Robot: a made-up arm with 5 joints.
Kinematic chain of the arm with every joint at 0, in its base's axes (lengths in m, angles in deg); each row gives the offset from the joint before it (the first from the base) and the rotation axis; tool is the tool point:
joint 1: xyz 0 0 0.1 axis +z
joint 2: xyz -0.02 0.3 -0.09 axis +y
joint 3: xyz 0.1 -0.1 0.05 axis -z
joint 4: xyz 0.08 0 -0.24 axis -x
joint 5: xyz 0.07 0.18 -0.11 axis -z
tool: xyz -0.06 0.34 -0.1
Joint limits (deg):
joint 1: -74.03..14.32
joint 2: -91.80..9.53
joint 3: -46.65..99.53
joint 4: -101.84..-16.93
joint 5: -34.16..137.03
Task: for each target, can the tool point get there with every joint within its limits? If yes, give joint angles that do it. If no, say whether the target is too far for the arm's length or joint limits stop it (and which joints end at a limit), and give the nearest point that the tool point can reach.
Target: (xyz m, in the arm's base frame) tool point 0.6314 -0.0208 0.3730
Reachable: yes | joints -37.35 -40.17 59.41 -34.33 7.15
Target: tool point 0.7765 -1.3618 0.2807
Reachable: no: too far | nearest point 0.4648 -0.6200 0.1405 | short by 0.817 m
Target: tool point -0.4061 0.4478 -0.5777
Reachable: no: joint limits stop it (at a limit: joint 1, joint 3, joint 4) | nearest point -0.2976 0.4263 -0.3545 | short by 0.249 m
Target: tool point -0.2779 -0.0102 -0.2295
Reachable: no: joint limits stop it (at a limit: joint 1, joint 2, joint 3, joint 4) | nearest point -0.2326 -0.0564 -0.3916 | short by 0.175 m
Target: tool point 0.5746 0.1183 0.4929
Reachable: yes | joints -22.24 -56.40 57.78 -25.51 18.90
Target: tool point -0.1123 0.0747 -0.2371
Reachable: no: joint limits stop it (at a limit: joint 1, joint 2, joint 3, joint 4, joint 5) | nearest point -0.2232 -0.0395 -0.3940 | short by 0.224 m
